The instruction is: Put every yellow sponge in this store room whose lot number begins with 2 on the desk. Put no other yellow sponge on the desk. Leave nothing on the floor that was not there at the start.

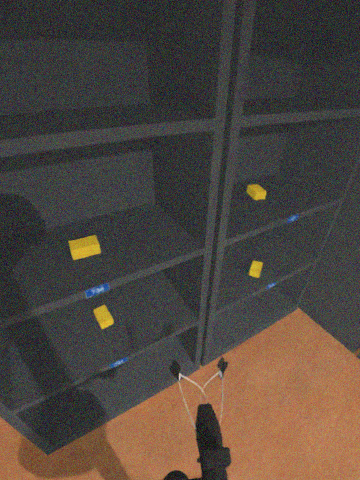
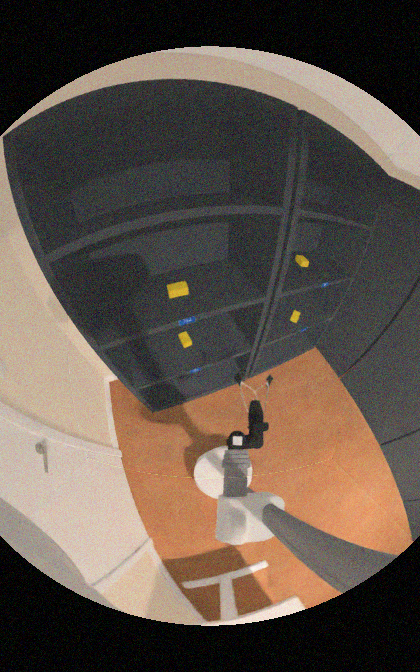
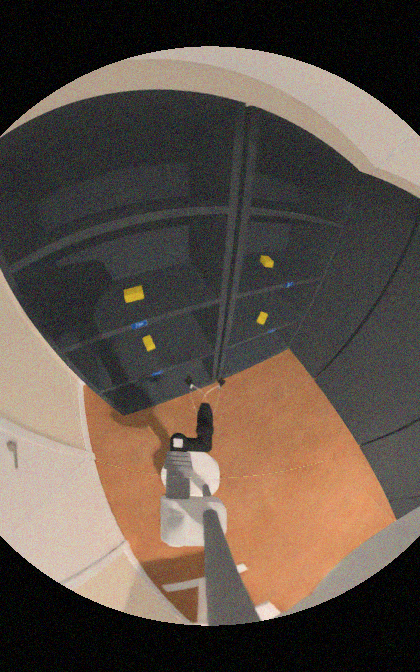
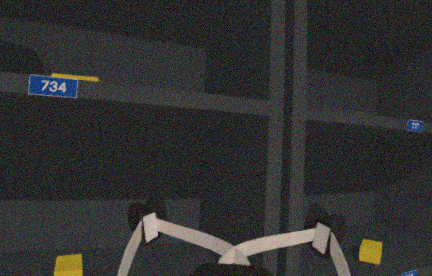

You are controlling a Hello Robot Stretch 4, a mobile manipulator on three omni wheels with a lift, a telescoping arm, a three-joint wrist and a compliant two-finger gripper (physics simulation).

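Places are measured from the robot's base along level axes (x right, y ahead, z up), in metres.
Pixels of known places: gripper, fingertip midpoint: [image 1: 197, 359] [image 4: 234, 216].
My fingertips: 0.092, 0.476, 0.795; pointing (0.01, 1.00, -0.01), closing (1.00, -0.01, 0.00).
Observation:
For each thing: its top centre in the pictures, then the offset to it from my fingertips, as dx, dy, dz. Level surfaces: height alone.
- Upper left yellow sponge, middle of its top: [image 4: 77, 78] [image 1: 83, 242] -0.383, +0.361, +0.213
- tag 734, middle of its top: [image 4: 54, 76] [image 1: 96, 286] -0.309, +0.174, +0.168
- Lower left yellow sponge, middle of its top: [image 4: 69, 262] [image 1: 102, 313] -0.403, +0.395, -0.244
- Upper right yellow sponge, middle of its top: [image 1: 256, 188] +0.437, +0.801, +0.213
- blurred tag, middle of its top: [image 4: 415, 120] [image 1: 293, 215] +0.544, +0.566, +0.168
- Lower right yellow sponge, middle of its top: [image 4: 371, 244] [image 1: 256, 266] +0.479, +0.675, -0.244
- orange floor, its level: dz -0.822
My gripper [image 1: 199, 367] [image 2: 254, 380] [image 3: 205, 382] [image 4: 234, 216] is open and empty, in front of the shelf unit's centre posts. Upper left yellow sponge [image 1: 84, 247] [image 2: 178, 289] [image 3: 134, 294] [image 4: 75, 77] lies above tag 734 [image 1: 97, 290] [image 4: 53, 86]. Lower left yellow sponge [image 1: 103, 317] [image 2: 185, 339] [image 4: 68, 265] lies above an unreadable tag [image 1: 119, 362]. Upper right yellow sponge [image 1: 256, 192] [image 3: 266, 261] lies above a blurred tag [image 1: 293, 218] [image 4: 414, 125], possibly 237. Lower right yellow sponge [image 1: 256, 269] [image 3: 262, 318] [image 4: 370, 251] has an unreadable tag [image 1: 271, 285]. No desk is identifiable.
The dark shelf unit [image 1: 226, 120] stands ahead, its base on the orange floor [image 1: 290, 400]. Dark cabinet fronts [image 2: 385, 350] stand at the right. A pale door with a handle [image 2: 41, 448] is at the left. A white T-shaped frame [image 2: 226, 592] shows low behind the robot.

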